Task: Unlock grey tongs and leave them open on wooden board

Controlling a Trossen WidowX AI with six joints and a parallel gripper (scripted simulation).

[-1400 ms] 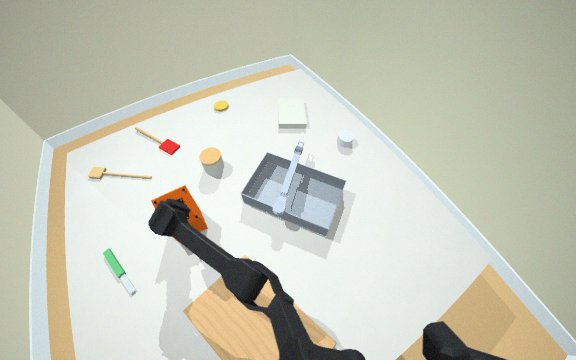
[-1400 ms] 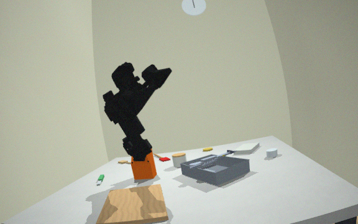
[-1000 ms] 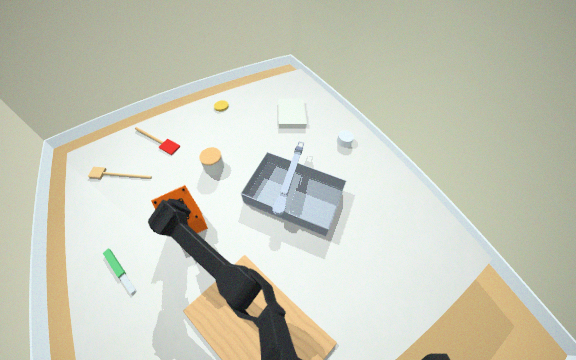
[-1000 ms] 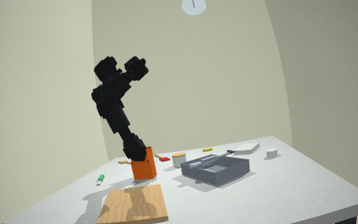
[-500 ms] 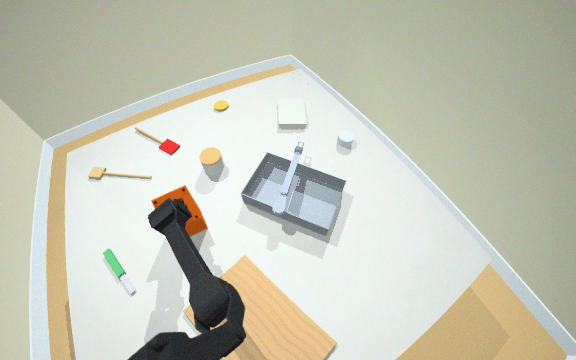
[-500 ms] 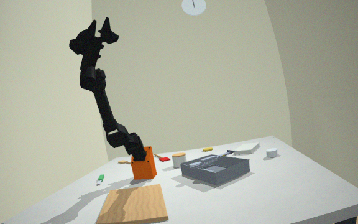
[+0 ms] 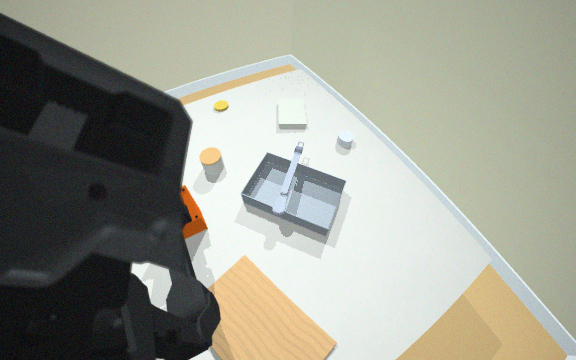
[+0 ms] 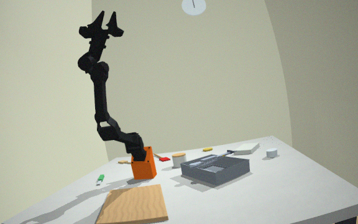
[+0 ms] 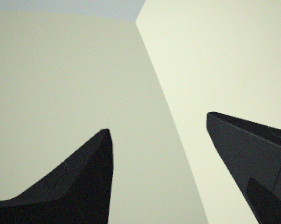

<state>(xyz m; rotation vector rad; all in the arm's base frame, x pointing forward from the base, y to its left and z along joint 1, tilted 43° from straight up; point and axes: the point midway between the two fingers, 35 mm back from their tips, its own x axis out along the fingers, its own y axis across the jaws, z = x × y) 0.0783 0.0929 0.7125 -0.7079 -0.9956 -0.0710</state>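
Right now my gripper tip is 230 mm short of the grey roasting tin, 390 mm to the right of it and 690 mm above it. The rest, counted from my gripper tip: red spatula (180 mm behind, 880 mm to the left, 720 mm below); then white block (420 mm ahead, 780 mm to the left, 710 mm below); then wooden board (50 mm behind, 60 mm to the left, 720 mm below).
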